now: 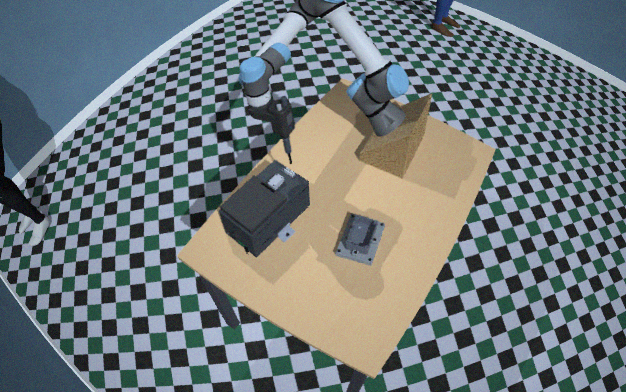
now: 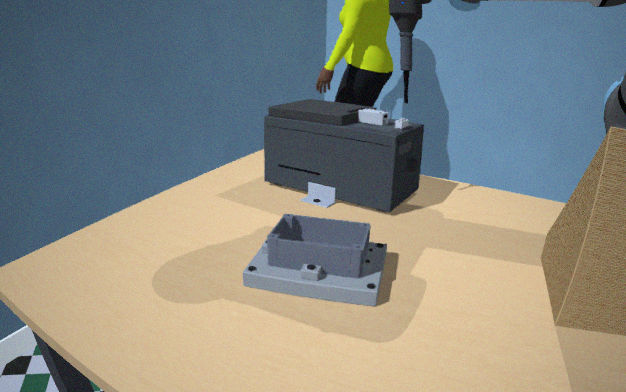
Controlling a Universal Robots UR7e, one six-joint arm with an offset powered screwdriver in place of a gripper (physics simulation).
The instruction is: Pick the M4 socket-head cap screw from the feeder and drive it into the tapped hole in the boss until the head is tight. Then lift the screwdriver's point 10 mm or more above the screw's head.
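Note:
My screwdriver point(image 1: 290, 162) point(image 2: 406, 101) points down, its tip a little above the near right end of the dark feeder point(image 1: 255, 202) point(image 2: 330, 150) and clear of it. No screw can be made out on the tip. A small white pickup block point(image 1: 289, 172) point(image 2: 401, 123) sits on the feeder's top below the tip; whether a screw stands in it is too small to tell. A grey plate point(image 1: 345, 252) point(image 2: 280, 287) carries an open-topped box housing point(image 1: 359, 231) point(image 2: 315, 255). A small boss point(image 1: 355, 252) point(image 2: 311, 272) with a dark hole stands on the plate beside the housing.
A larger white block point(image 1: 275, 181) point(image 2: 372, 117) sits on the feeder. A small angled bracket point(image 1: 286, 233) point(image 2: 321, 194) stands at its foot. A tall brown wedge point(image 1: 395, 145) point(image 2: 590, 240) stands on the wooden table point(image 1: 320, 300) point(image 2: 175, 340), near the arm's elbow. A person point(image 2: 367, 45) stands behind the feeder.

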